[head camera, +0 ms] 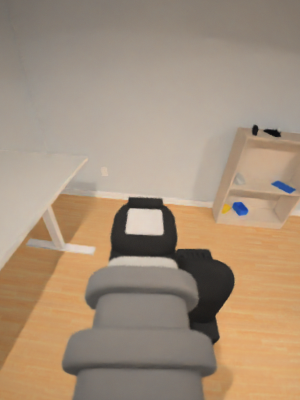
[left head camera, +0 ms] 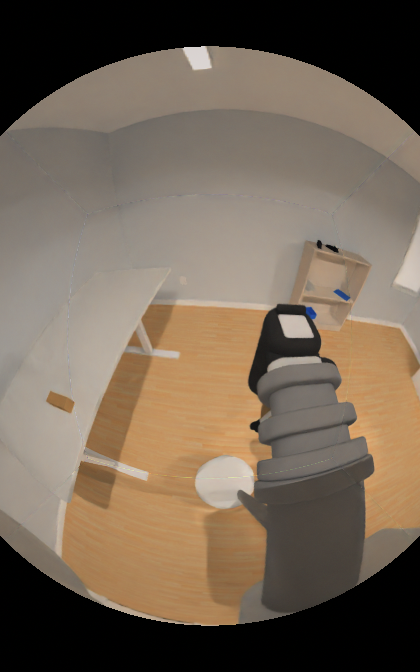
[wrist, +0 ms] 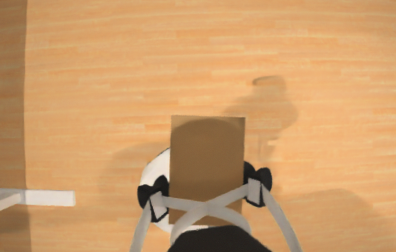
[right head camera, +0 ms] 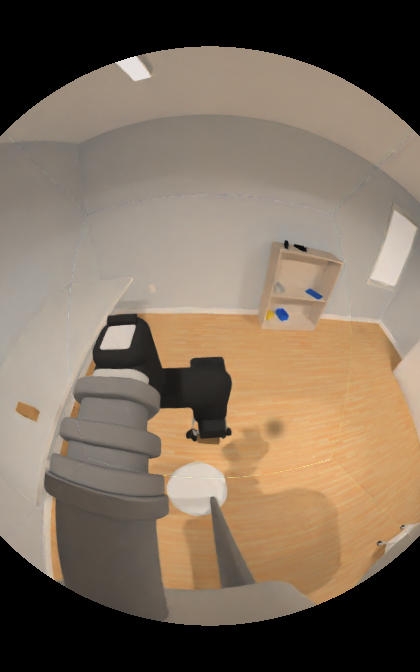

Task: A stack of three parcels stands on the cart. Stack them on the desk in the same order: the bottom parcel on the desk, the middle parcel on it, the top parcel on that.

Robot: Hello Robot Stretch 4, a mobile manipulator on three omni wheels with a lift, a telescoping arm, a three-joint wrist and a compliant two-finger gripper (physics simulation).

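Places are measured from the robot's base along level axes (x left, y up, z ahead), in millimetres.
Pixels of known places: gripper, fingertip midpoint: (wrist: 204,183).
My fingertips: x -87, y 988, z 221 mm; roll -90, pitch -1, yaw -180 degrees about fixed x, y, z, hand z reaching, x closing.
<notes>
Behind a point stands the place of what it marks.
My gripper (right head camera: 209,434) (wrist: 204,183) @[x -87, y 988, z 221 mm] is shut on a brown parcel (right head camera: 208,441) (wrist: 207,155) @[x -93, y 1036, z 254 mm], with one dark fingertip on each side of it. The parcel is held above the floor. Another brown parcel (left head camera: 60,402) (right head camera: 27,411) lies on the white desk (head camera: 30,190) @[x 625, y 922, z 912 mm] (left head camera: 95,320) (right head camera: 65,325), which is on the left in the head views. My gripper is to the right of the desk, apart from it. I cannot make out the third parcel. I cannot identify the cart with certainty.
A wooden shelf unit (head camera: 227,175) @[x -885, y 557, z 1822 mm] (left head camera: 300,280) (right head camera: 268,285) with blue and yellow things stands against the far wall. A round white disc (left head camera: 220,482) (right head camera: 192,490) (wrist: 154,172) @[x 119, y 186, z 105 mm] is low beneath the gripper. A pale object with small dark knobs (right head camera: 395,537) shows at the lower right edge.
</notes>
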